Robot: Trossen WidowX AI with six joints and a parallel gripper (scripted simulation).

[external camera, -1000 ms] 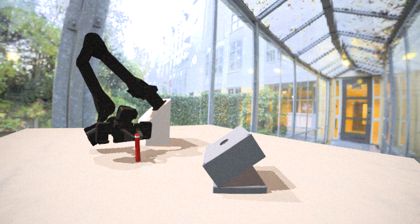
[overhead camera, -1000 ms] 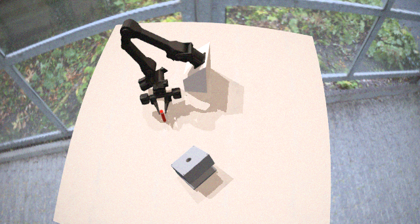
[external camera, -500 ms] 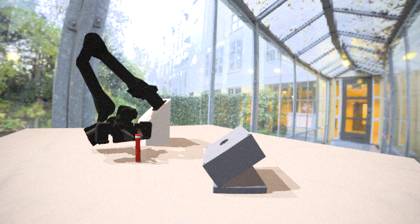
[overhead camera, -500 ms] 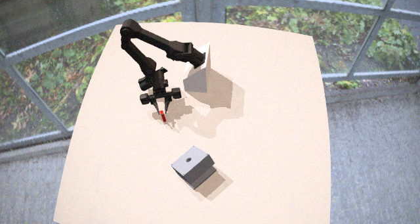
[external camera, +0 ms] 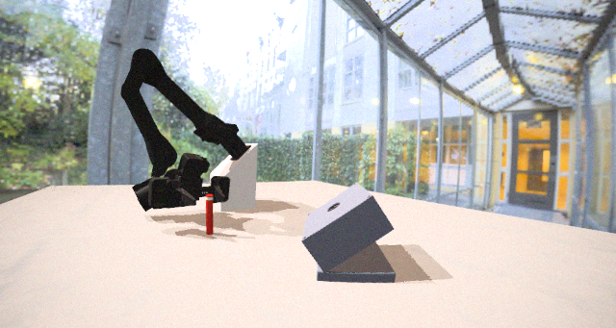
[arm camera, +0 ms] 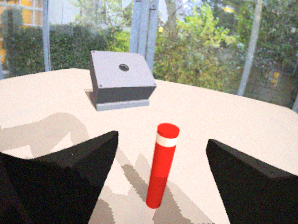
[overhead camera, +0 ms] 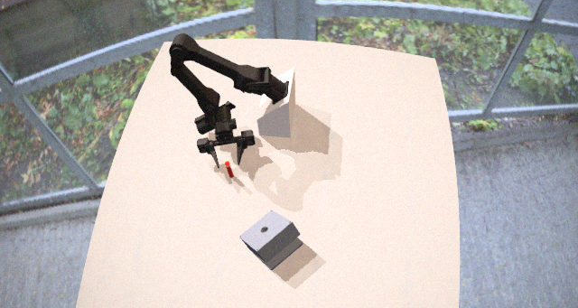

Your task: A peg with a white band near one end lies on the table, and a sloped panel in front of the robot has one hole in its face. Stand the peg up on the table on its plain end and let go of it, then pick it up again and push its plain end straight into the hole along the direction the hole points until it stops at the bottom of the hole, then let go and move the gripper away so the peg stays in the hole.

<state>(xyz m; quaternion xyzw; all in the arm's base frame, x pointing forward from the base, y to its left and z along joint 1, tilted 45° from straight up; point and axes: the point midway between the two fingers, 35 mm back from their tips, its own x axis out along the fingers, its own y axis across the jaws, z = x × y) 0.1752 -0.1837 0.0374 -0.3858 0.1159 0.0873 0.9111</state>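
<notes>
Now: gripper tip 10 mm above the red peg. Also, from my gripper tip: flat grey base plate: 230 mm ahead, 160 mm to the left, 60 mm below; grey sloped panel: 220 mm ahead, 140 mm to the left.
</notes>
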